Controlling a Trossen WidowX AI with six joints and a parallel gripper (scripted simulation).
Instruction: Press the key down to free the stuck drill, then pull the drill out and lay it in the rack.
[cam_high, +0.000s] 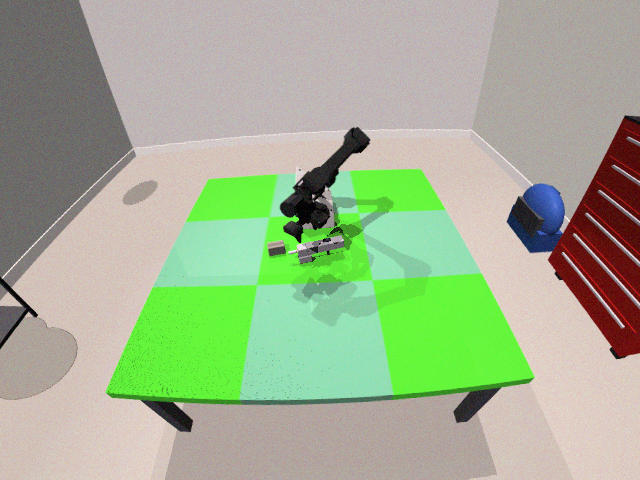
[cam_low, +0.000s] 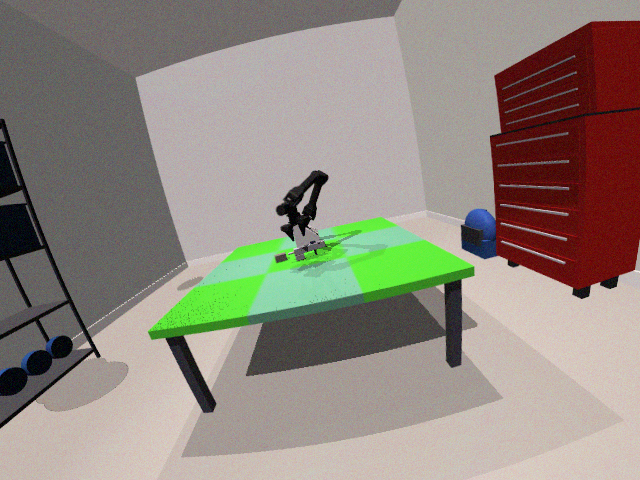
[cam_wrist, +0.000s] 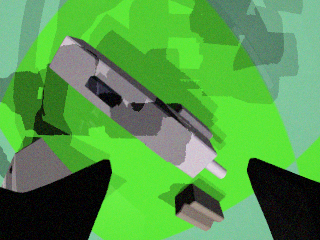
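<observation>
The drill is 7 cm below my gripper tip, 2 cm to the right of it and 1 cm behind it. Also, from my gripper tip: dark key: 7 cm to the left, 7 cm below, 2 cm behind; grey fixture block: 8 cm below, 4 cm to the left, 2 cm behind; rack: 14 cm to the right, 10 cm below, 6 cm behind.
</observation>
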